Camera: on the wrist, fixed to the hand. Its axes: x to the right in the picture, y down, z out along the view.
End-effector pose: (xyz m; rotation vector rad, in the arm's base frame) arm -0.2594 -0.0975 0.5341 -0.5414 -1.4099 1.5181
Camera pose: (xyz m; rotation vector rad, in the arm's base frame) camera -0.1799 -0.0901 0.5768 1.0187 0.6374 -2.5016
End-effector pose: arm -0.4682 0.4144 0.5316 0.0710 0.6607 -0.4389
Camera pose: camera -0.5421 0.3730 0.4995 0.7514 -0.0254 0.9369
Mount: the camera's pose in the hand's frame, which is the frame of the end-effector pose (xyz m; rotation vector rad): -0.0169 -0.0659 -0.0598 0.3557 -0.4176 1.5675
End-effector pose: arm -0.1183 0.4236 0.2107 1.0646 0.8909 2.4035
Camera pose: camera -0.1479 0.4388 0.1264 -1.6191 -0.1249 -1.4235
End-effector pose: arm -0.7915 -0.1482 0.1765 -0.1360 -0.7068 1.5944
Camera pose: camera -0.7032 -0.1436 0.1569 0.0739 0.5195 -2.8883
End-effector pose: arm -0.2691 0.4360 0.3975 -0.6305 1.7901 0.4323
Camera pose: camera -0.2702 0.3527 0.4330 1.1752 1.5535 1.1086
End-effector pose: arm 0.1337 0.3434 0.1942 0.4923 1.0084 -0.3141
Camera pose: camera 0.0509 0.3196 0.1663 1.3118 -0.0424 0.8036
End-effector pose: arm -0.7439 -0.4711 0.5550 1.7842 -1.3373 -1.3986
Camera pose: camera -0.6631 -0.4406 0.5277 0.1158 -2.3941 -0.5623
